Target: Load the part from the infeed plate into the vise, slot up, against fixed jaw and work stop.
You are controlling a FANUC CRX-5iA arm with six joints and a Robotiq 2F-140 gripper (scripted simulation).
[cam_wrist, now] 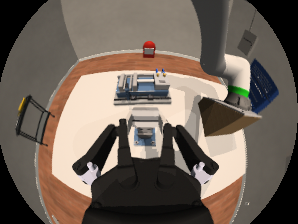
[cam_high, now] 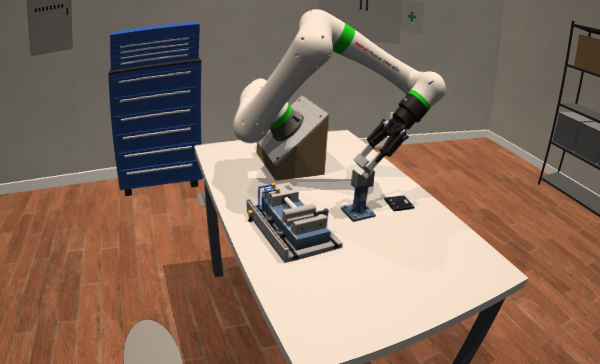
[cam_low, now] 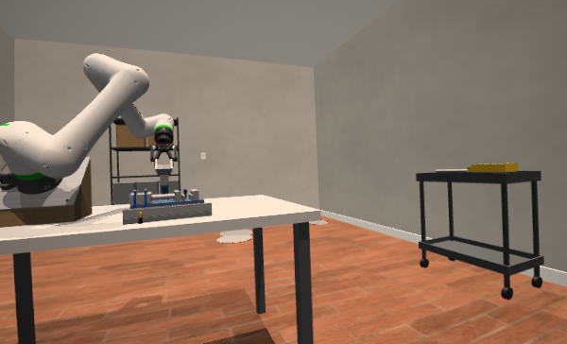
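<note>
My hand is 10 mm to the left of the part and 10 mm above it. From my hand the other things lie so: dark infeed plate: 20 mm behind, 160 mm to the left, 200 mm below.
</note>
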